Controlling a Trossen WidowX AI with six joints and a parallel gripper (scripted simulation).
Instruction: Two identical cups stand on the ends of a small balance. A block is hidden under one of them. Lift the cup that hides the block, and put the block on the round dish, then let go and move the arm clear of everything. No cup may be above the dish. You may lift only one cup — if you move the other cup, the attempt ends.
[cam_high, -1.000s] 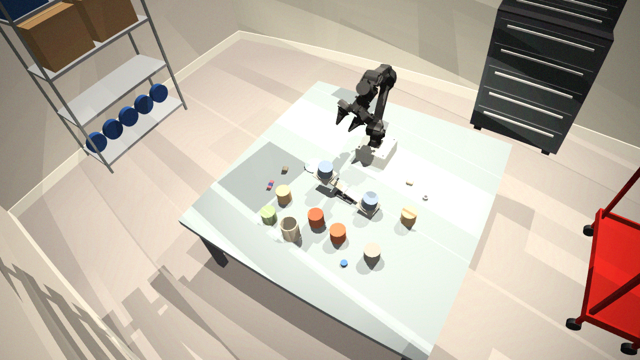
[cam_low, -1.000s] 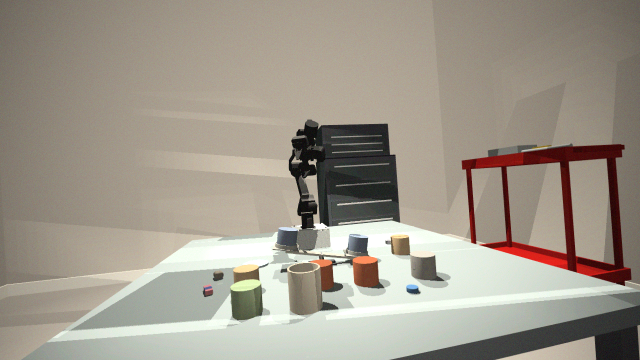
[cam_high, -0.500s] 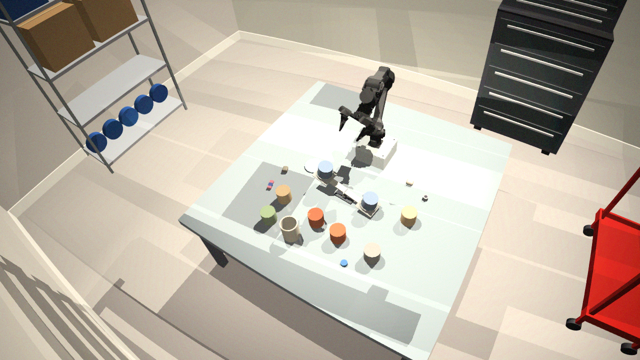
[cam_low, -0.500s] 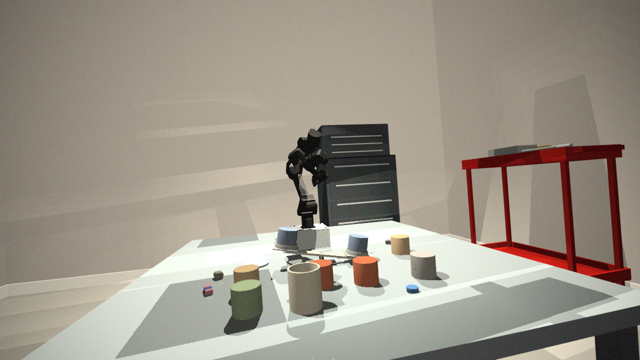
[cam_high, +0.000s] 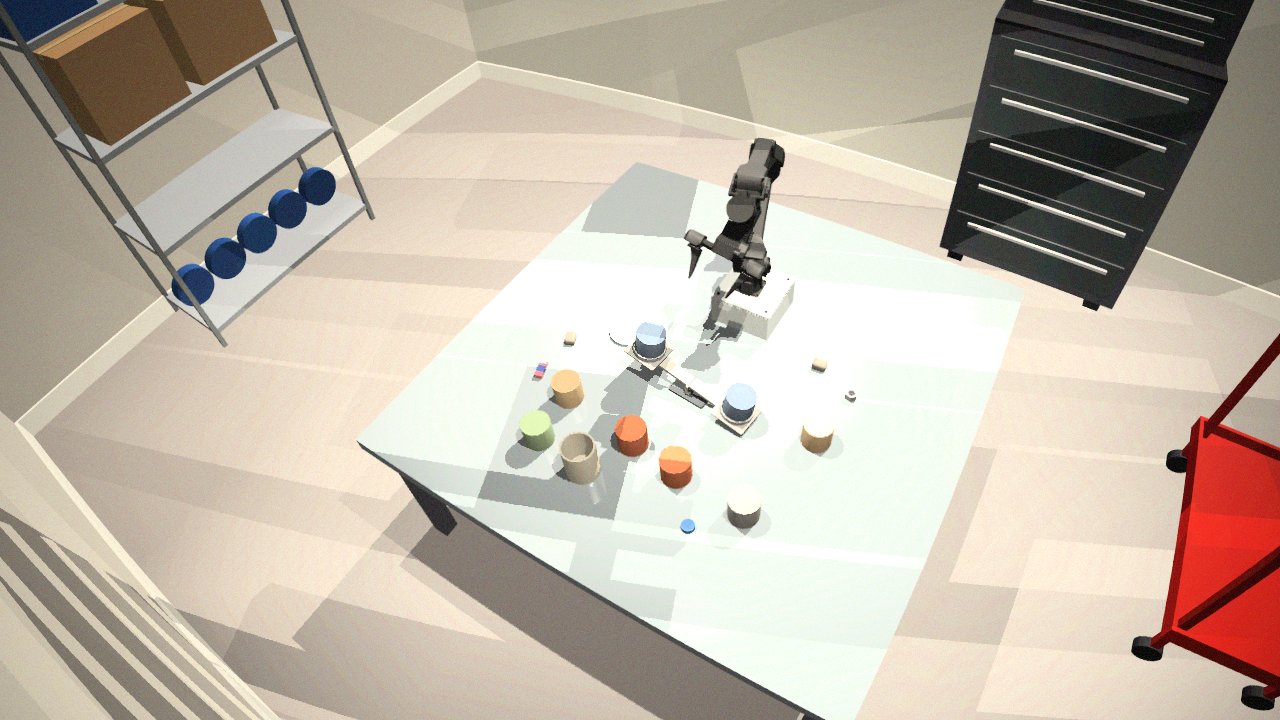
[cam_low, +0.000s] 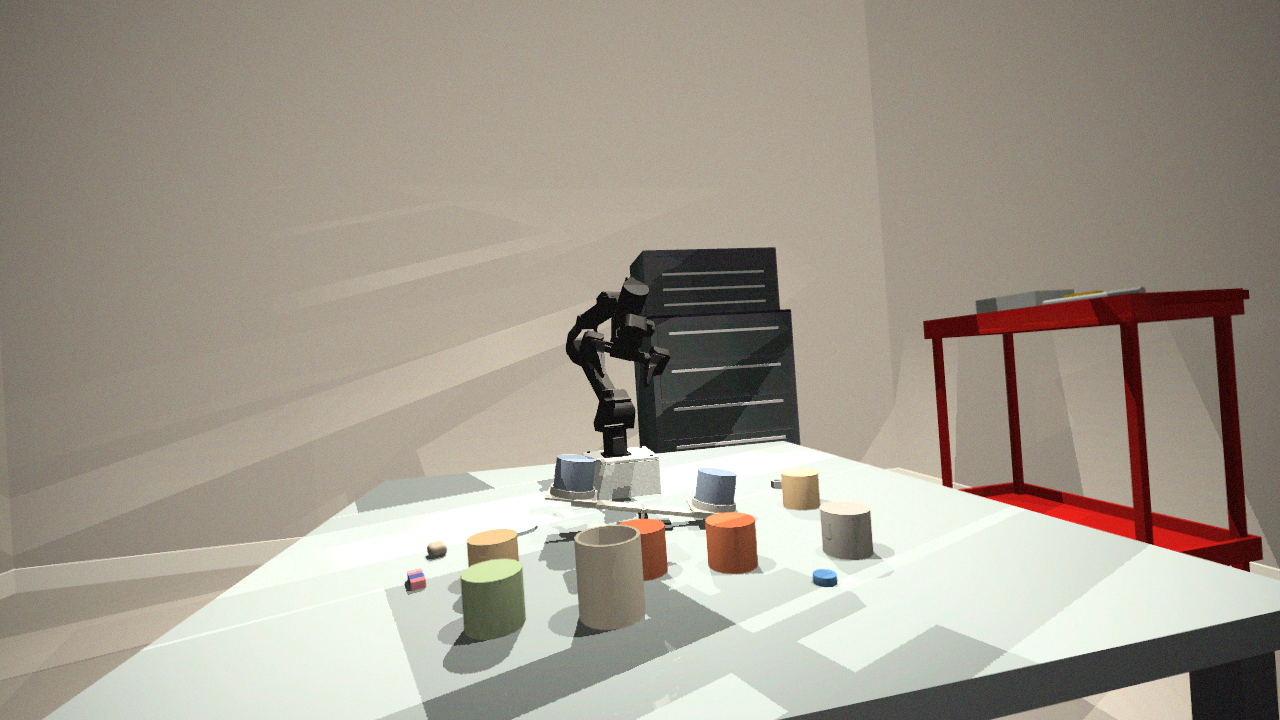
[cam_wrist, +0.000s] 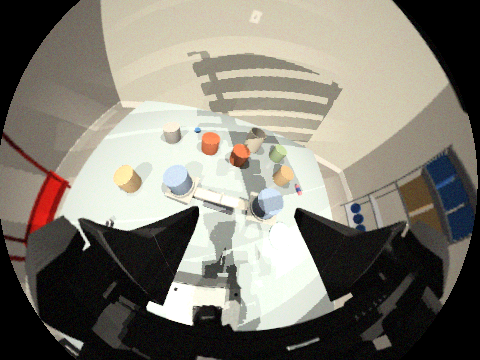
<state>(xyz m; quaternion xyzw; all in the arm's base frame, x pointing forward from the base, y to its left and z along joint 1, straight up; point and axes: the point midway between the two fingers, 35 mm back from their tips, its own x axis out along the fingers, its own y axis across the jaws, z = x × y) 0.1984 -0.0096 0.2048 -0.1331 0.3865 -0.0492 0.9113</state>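
The blue cup lies 12 cm ahead of my gripper tip, 15 cm to the left of it and 21 cm below it. Round my gripper tip: grey block 11 cm ahead, 13 cm to the left, 23 cm below; then pale round dish 2 cm behind, 24 cm to the right, 26 cm below; then blue disc 42 cm ahead, 15 cm to the left, 26 cm below.
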